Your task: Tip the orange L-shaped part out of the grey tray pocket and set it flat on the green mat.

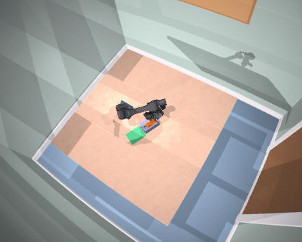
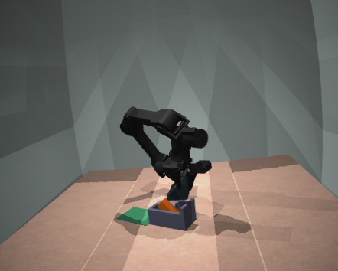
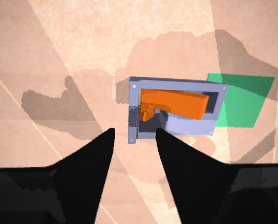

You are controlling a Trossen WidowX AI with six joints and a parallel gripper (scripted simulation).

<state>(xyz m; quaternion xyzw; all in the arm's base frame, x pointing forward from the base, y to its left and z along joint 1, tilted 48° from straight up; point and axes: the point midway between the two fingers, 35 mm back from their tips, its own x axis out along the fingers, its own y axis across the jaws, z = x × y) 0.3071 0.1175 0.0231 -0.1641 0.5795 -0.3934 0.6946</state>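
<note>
The orange L-shaped part is 100 mm below my gripper tip, 40 mm to the right of it and 20 mm behind it. The rest, counted from my gripper tip: green mat (210 mm to the right, 160 mm below, 90 mm behind).
</note>
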